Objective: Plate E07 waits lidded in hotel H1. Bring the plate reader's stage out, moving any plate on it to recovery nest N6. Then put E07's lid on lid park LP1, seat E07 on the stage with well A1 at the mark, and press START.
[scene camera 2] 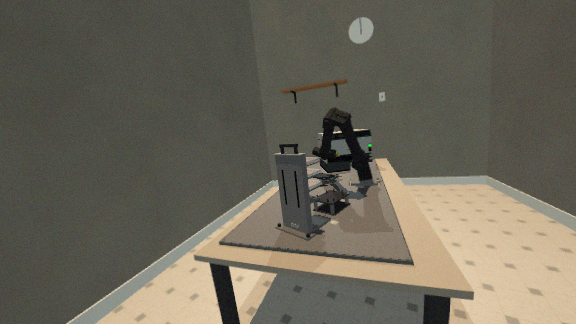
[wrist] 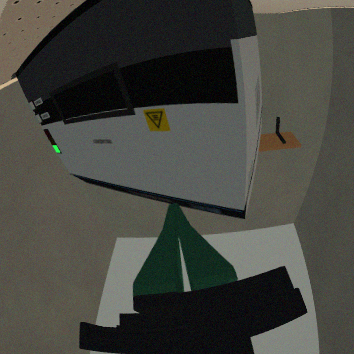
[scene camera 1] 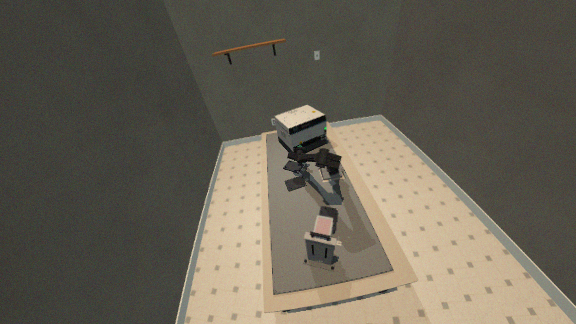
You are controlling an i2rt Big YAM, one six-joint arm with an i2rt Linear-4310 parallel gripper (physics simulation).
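Frame: origin at the arm's base, x ahead, y left, z up, level; centimetres.
Seen in the pictures: gripper, fingertip midpoint: (scene camera 2: 333, 152) (wrist: 173, 207) (scene camera 1: 300, 145); arm's base at its link origin: (scene camera 2: 364, 172).
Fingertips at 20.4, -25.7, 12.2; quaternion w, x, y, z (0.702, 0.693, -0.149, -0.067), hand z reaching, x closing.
Note:
Pixels of each thing's top centre, then the offset from my fingertips to it, as dx, dy, dz.
- plate reader at its top centre: (wrist: 175, 152) (scene camera 2: 341, 131) (scene camera 1: 299, 115) -8.6, -28.7, +14.6
- lit green lamp at its top centre: (wrist: 58, 151) -31.1, -16.1, +1.9
- dark raised nest at its top centre: (scene camera 2: 330, 193) (scene camera 1: 327, 216) +1.1, +68.5, -11.3
My gripper (wrist: 173, 207) is shut and empty; its green fingertips meet in front of the plate reader (scene camera 1: 301, 131) (scene camera 2: 350, 146) (wrist: 170, 155) in the wrist view. The reader has a pale front with a yellow warning label, a dark band, and a lit green lamp (wrist: 56, 149). Two small tags (wrist: 37, 102) (wrist: 45, 116) sit at its side; their writing is unreadable. I cannot make out the stage or a plate on it. The grey hotel (scene camera 1: 320, 250) (scene camera 2: 294, 192) stands near the table's front, with pale plates on its shelves; the top one (scene camera 1: 324, 225) looks pink. Plate E07 cannot be identified.
Two dark flat pads or nests (scene camera 1: 295, 184) (scene camera 1: 292, 166) lie left of the arm's base in scene camera 1. A dark raised nest (scene camera 2: 331, 196) stands behind the hotel in scene camera 2. An orange shelf (scene camera 1: 250, 47) (scene camera 2: 315, 86) hangs on the wall.

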